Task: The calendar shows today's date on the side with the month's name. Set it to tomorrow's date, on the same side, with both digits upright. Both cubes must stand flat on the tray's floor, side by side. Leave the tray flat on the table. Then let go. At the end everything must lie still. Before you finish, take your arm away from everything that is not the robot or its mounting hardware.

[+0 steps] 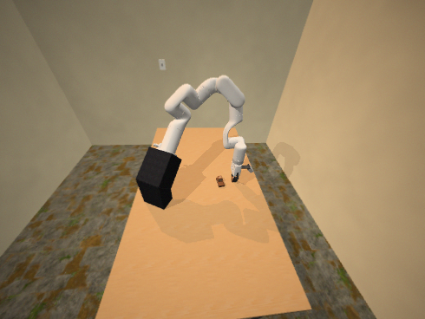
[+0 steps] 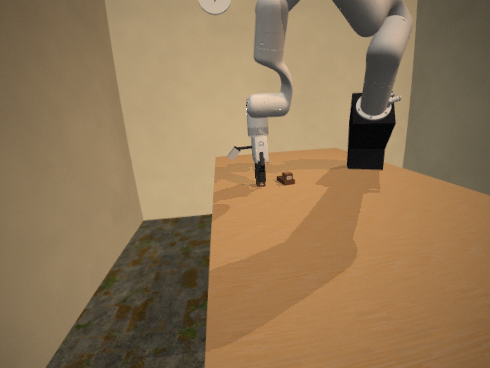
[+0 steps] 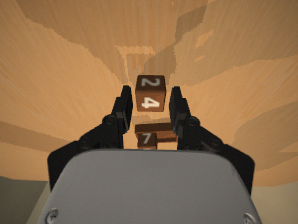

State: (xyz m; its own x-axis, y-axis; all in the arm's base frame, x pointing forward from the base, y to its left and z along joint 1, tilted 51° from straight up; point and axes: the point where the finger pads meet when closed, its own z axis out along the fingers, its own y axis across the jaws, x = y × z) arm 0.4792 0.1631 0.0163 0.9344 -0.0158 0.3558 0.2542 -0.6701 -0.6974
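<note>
My hand is 2 cm above the brown digit cube.
</note>
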